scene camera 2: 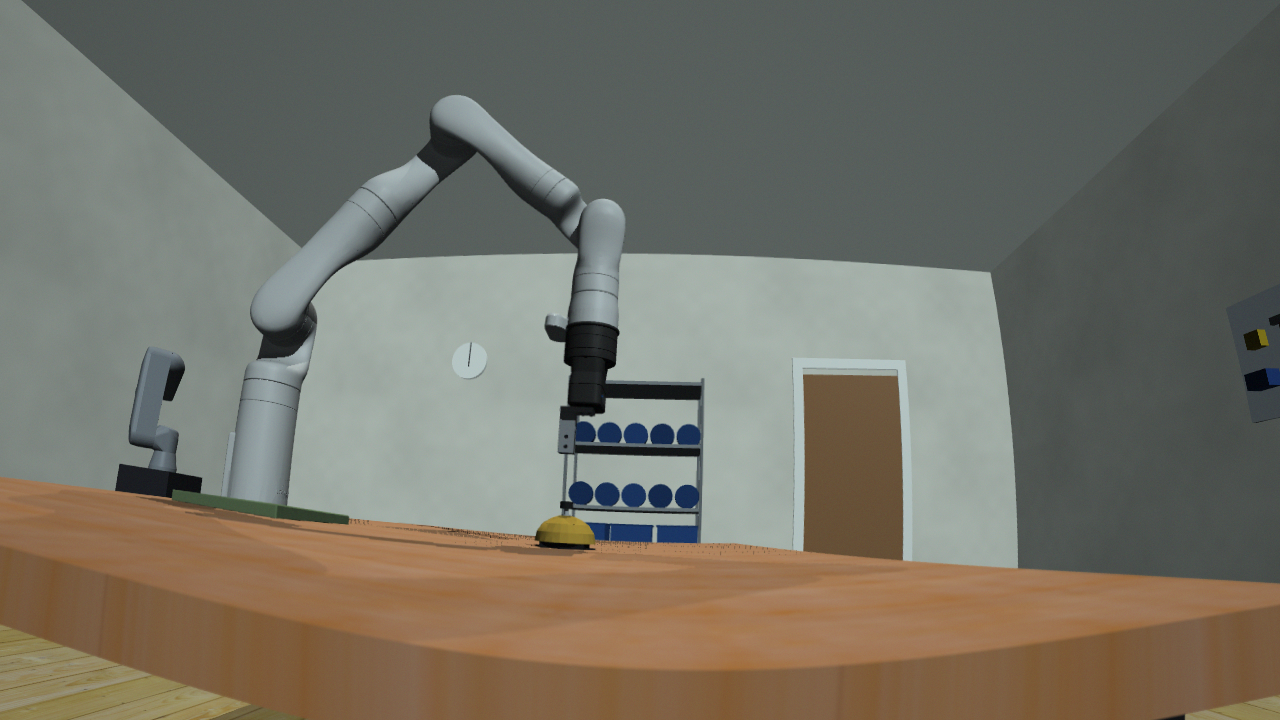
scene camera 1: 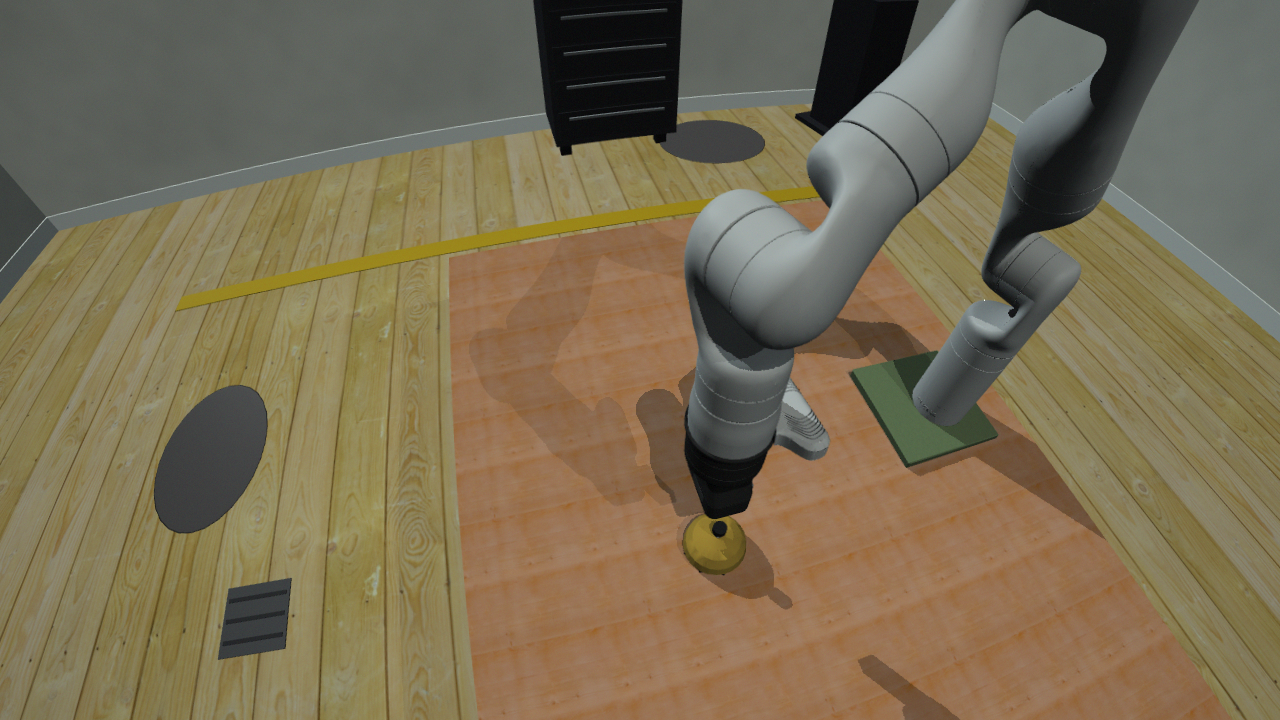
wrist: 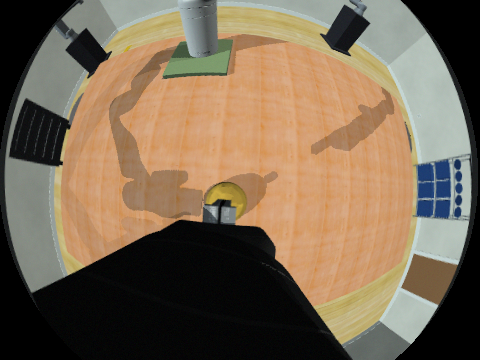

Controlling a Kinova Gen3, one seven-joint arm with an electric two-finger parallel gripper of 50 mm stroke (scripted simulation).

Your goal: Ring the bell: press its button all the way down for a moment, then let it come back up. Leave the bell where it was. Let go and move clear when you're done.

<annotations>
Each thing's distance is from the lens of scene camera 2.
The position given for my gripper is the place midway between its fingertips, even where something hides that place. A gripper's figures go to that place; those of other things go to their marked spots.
my gripper [scene camera 2: 566, 453]: 86 cm
dome bell [scene camera 2: 568, 532]: 81 cm
</annotations>
